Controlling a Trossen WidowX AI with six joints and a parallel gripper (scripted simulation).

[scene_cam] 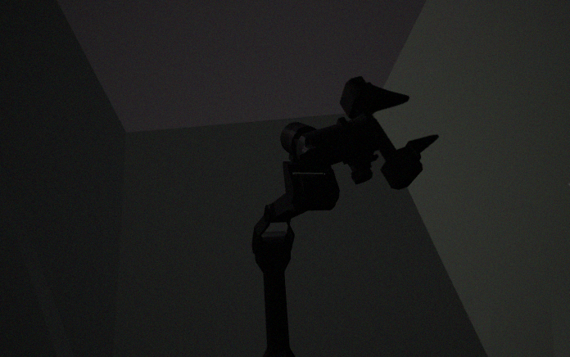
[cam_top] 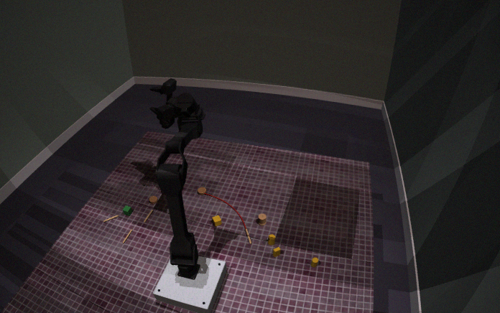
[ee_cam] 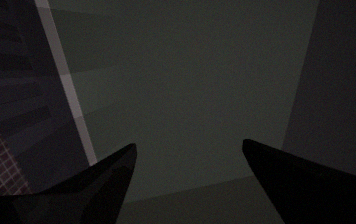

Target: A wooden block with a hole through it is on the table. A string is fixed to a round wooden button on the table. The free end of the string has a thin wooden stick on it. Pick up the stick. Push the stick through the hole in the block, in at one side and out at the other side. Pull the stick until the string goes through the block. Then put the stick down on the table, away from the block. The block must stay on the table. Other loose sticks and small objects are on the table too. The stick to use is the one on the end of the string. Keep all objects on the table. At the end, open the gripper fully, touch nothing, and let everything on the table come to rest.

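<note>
Right now the yellow wooden block is 460 mm below my gripper tip, 280 mm to the right of it and 130 mm behind it. The rest, counted from my gripper tip: round wooden button 470 mm below, 150 mm to the right, 30 mm ahead; thin wooden stick 470 mm below, 410 mm to the right, 150 mm behind; green cube 460 mm below, 180 mm behind, 130 mm to the left.
</note>
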